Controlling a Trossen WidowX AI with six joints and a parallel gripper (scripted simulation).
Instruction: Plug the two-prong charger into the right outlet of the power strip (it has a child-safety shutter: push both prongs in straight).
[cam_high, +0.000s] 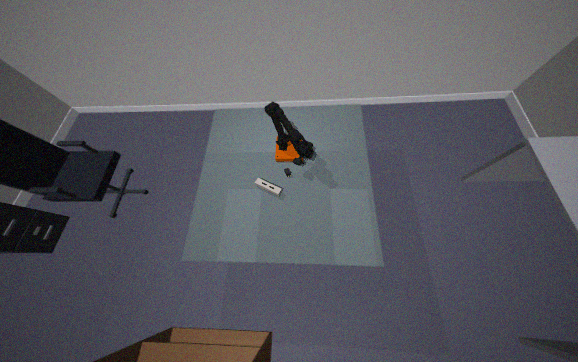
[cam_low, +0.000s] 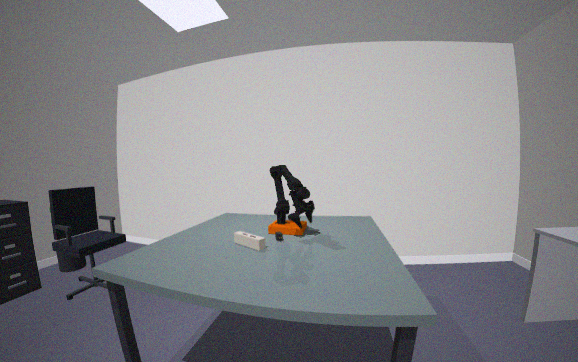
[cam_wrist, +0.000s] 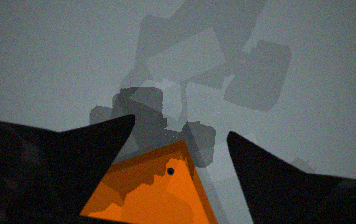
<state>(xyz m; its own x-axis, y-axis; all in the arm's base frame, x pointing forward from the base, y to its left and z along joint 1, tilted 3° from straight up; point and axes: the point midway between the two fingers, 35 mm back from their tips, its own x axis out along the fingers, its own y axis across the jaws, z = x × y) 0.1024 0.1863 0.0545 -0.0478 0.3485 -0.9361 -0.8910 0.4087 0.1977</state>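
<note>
Now: the black two-prong charger 12 cm to the right of my gripper tip, 12 cm ahead of it and 4 cm below it.
</note>
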